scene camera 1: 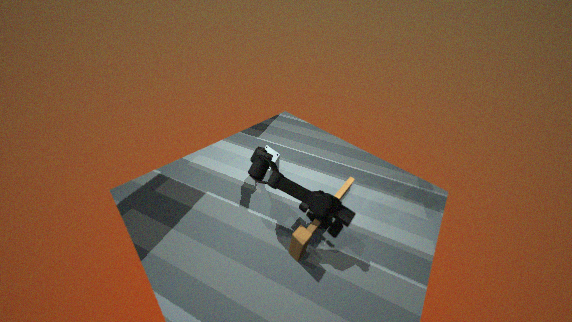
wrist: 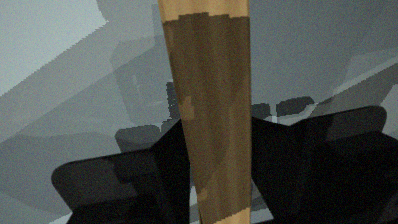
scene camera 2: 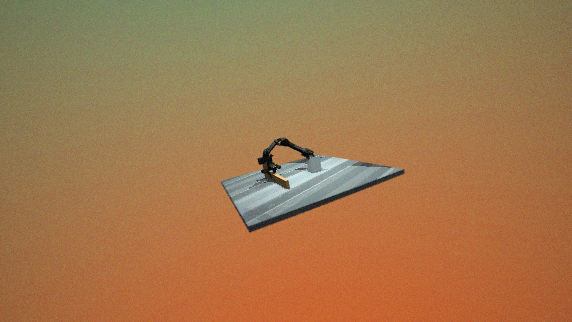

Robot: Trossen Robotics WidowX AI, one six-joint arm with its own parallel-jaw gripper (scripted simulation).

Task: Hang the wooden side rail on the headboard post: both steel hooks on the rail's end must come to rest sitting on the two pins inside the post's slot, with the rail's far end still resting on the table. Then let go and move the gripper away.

Note:
In view: my gripper (wrist: 205,120) and a rail (wrist: 209,55).

